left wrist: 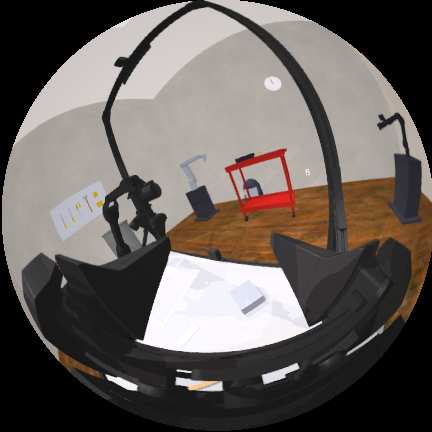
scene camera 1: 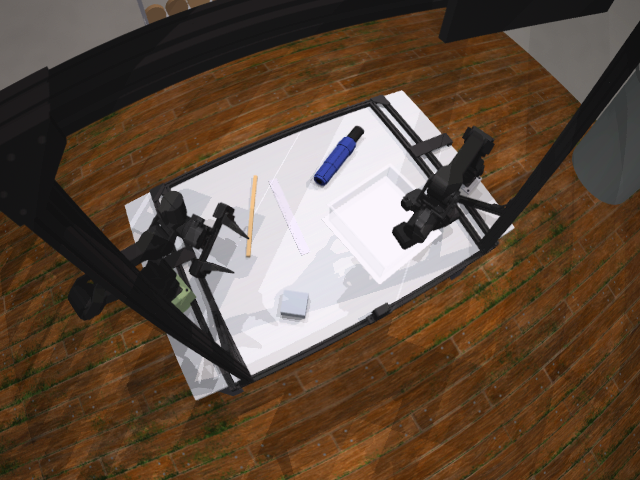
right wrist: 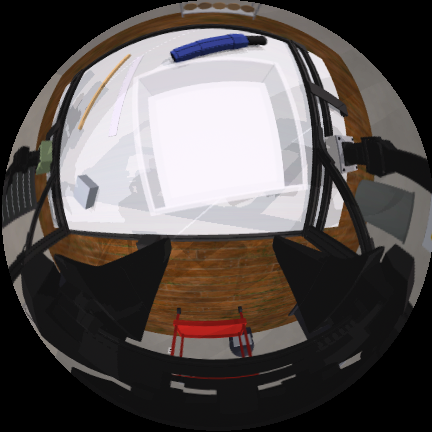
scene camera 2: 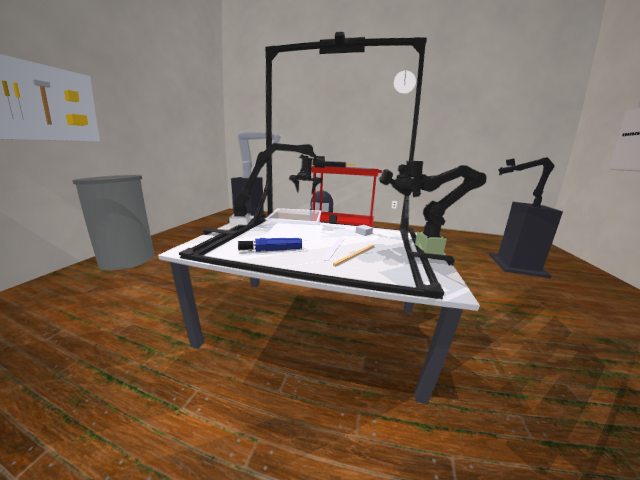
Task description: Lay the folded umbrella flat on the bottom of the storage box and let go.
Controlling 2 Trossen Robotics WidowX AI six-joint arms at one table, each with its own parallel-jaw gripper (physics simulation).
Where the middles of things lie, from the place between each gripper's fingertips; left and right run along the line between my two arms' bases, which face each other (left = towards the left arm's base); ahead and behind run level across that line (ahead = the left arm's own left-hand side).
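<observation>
Storage box (scene camera 1: 365, 215): 250 mm below my left hand, 60 mm ahead of it, 460 mm to the right of it.
My right hand: 14 cm above the storage box, 15 cm short of it, 1 cm to the right of it.
</observation>
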